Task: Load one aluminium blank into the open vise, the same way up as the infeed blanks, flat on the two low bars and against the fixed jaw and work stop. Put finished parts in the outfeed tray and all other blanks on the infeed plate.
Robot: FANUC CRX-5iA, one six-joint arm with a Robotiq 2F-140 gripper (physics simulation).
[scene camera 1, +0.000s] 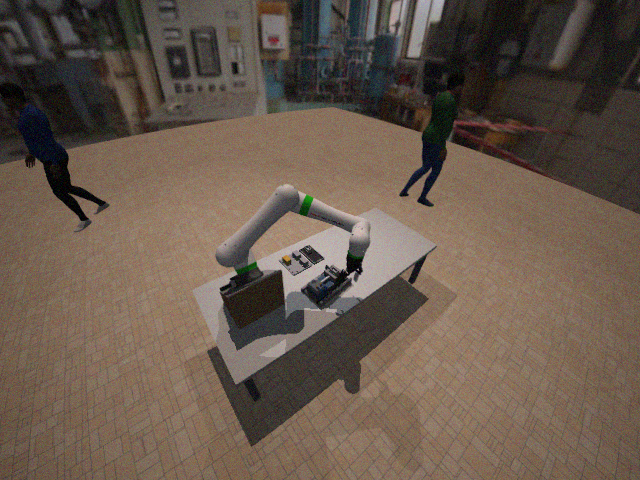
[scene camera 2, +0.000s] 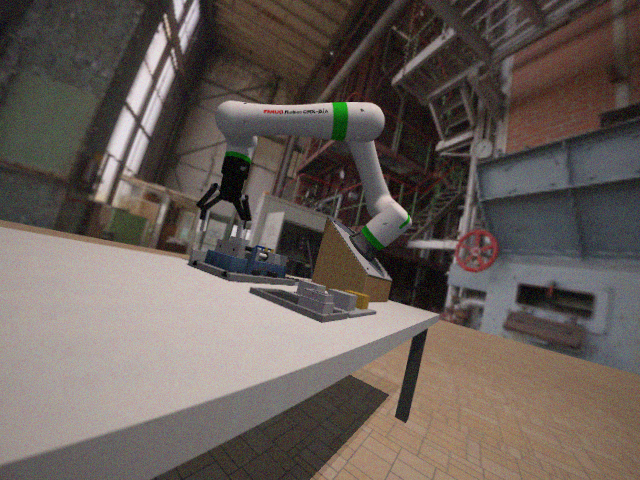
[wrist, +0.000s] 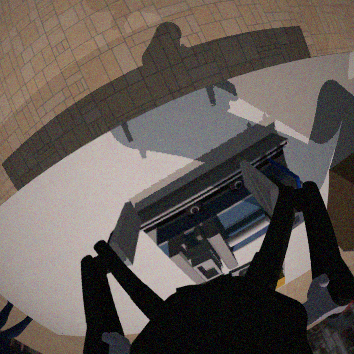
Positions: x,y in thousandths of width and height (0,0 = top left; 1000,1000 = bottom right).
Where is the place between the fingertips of my gripper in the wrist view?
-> At 530,547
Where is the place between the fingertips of my gripper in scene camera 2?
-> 346,489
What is my gripper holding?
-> Nothing.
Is my gripper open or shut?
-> Open.
